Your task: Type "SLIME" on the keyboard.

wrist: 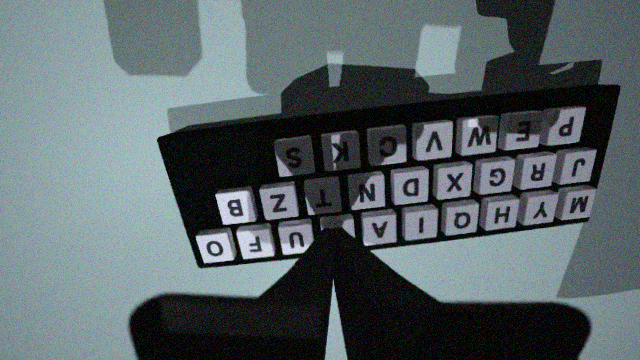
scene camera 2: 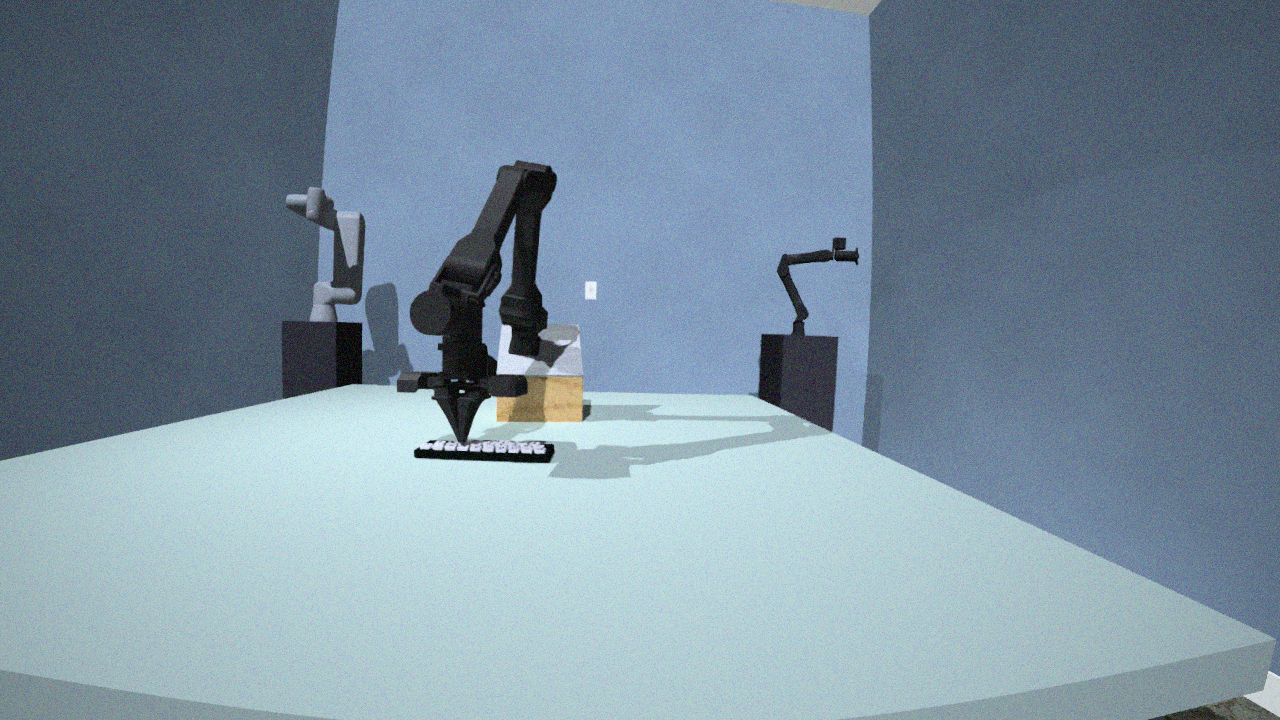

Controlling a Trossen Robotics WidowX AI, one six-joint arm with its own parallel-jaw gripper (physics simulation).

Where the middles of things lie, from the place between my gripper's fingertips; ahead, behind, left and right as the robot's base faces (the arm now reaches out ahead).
Scene:
My hand is 1 cm past the black keyboard (wrist: 392,176), 3 cm to the right of it and 1 cm above it. Round my hand: key (wrist: 518,130) 3 cm behind, 9 cm to the left, 1 cm below.

